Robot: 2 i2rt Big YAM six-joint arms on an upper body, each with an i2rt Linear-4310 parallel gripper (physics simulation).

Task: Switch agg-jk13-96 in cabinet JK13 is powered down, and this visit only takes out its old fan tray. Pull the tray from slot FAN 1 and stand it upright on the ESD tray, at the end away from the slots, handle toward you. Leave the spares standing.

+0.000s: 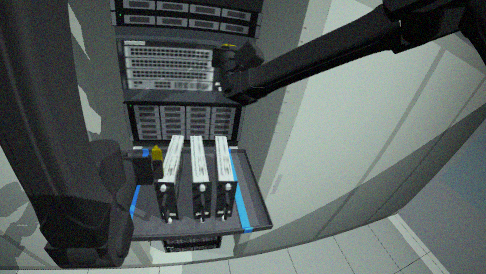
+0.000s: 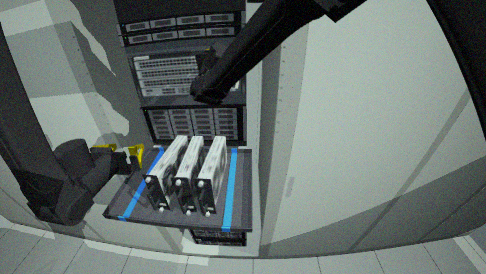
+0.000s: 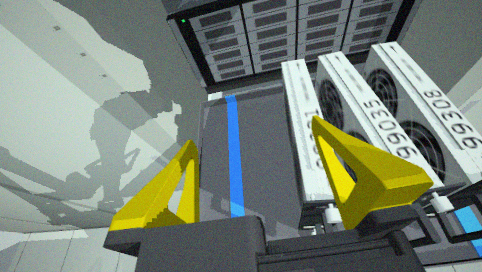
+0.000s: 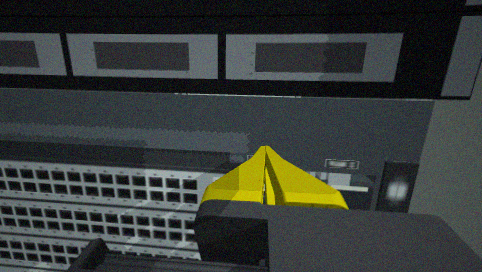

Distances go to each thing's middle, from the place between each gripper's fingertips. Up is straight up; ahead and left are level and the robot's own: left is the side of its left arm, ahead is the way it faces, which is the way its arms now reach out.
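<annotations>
Shelf strip (image 3: 236, 187): relative to my right hand, 23 cm behind, 30 cm to the left of it and 44 cm below it. My left hand: relative to the shelf strip, 7 cm to the right of it, 7 cm short of it and 23 cm above it.
</annotations>
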